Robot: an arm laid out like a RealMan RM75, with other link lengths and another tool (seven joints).
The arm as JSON. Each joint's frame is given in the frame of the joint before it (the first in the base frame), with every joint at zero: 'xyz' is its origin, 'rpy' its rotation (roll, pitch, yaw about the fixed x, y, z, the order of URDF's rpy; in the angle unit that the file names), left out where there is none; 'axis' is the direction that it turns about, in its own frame. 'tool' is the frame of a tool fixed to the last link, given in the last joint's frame.
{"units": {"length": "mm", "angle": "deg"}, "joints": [
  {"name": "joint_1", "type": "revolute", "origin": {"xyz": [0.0, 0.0, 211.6]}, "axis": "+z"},
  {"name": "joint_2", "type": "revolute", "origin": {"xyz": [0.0, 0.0, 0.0], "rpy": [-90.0, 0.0, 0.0]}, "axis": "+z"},
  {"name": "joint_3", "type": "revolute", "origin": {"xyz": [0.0, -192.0, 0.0], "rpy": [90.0, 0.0, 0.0]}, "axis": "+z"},
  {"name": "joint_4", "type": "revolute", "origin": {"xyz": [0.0, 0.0, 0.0], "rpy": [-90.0, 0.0, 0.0]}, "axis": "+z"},
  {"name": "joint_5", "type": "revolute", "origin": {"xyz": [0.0, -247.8, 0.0], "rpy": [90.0, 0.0, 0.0]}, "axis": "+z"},
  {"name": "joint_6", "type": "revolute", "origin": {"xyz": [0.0, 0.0, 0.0], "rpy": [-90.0, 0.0, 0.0]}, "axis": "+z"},
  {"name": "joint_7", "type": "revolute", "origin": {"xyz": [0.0, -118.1, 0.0], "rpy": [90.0, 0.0, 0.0]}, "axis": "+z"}
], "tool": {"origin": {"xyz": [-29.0, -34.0, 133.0], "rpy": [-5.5, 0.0, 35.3]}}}
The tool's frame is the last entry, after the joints.
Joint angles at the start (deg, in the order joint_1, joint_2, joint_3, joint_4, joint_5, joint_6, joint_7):
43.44 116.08 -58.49 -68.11 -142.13 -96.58 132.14
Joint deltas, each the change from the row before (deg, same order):
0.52 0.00 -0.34 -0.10 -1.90 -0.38 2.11
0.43 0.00 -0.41 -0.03 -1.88 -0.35 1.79
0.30 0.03 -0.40 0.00 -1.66 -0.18 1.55
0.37 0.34 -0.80 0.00 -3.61 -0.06 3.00
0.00 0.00 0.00 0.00 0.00 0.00 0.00
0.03 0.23 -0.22 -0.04 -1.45 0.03 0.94
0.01 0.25 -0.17 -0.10 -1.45 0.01 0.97
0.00 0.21 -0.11 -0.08 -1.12 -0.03 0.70
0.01 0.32 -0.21 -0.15 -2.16 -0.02 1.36
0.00 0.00 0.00 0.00 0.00 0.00 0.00
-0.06 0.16 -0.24 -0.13 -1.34 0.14 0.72
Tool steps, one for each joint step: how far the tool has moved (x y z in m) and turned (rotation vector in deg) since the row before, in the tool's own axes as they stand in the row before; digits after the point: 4 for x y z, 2 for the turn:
0.0015 -0.0052 -0.0006 1.86 0.59 1.61
0.0019 -0.0056 -0.0002 1.90 0.61 1.38
0.0015 -0.0054 0.0000 1.71 0.43 1.24
0.0033 -0.0121 0.0009 3.57 0.61 2.56
0.0000 0.0000 0.0000 0.00 0.00 0.00
0.0013 -0.0050 0.0006 1.35 0.15 0.90
0.0011 -0.0050 0.0004 1.32 0.08 0.94
0.0010 -0.0038 0.0003 1.00 0.09 0.70
0.0014 -0.0078 0.0000 1.99 0.04 1.35
0.0000 0.0000 0.0000 0.00 0.00 0.00
0.0002 -0.0051 -0.0002 1.33 -0.13 0.66

